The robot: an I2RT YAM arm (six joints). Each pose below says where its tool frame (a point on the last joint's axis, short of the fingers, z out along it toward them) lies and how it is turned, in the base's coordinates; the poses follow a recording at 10 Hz.
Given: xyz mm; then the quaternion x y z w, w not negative.
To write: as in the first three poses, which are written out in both.
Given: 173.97, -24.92, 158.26, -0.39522, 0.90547, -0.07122, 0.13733
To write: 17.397, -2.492, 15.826, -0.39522, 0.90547, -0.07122, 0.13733
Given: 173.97, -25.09, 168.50, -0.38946, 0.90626, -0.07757, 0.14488
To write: 17.397, -2.509, 16.850, -0.38946, 0.90626, -0.07757, 0.14488
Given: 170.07, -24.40, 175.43, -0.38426, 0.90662, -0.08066, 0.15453
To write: 17.007, -2.440, 17.543, -0.38426, 0.90662, -0.08066, 0.15453
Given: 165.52, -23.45, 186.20, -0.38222, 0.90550, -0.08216, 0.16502
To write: 16.552, -2.345, 18.620, -0.38222, 0.90550, -0.08216, 0.16502
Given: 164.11, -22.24, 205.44, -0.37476, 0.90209, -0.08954, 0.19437
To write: 16.411, -2.224, 20.544, -0.37476, 0.90209, -0.08954, 0.19437
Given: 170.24, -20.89, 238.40, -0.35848, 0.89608, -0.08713, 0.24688
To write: 17.024, -2.089, 23.840, -0.35848, 0.89608, -0.08713, 0.24688
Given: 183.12, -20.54, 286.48, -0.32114, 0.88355, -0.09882, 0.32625
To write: 18.312, -2.054, 28.648, -0.32114, 0.88355, -0.09882, 0.32625
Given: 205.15, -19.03, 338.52, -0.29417, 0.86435, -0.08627, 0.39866
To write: 20.515, -1.903, 33.852, -0.29417, 0.86435, -0.08627, 0.39866
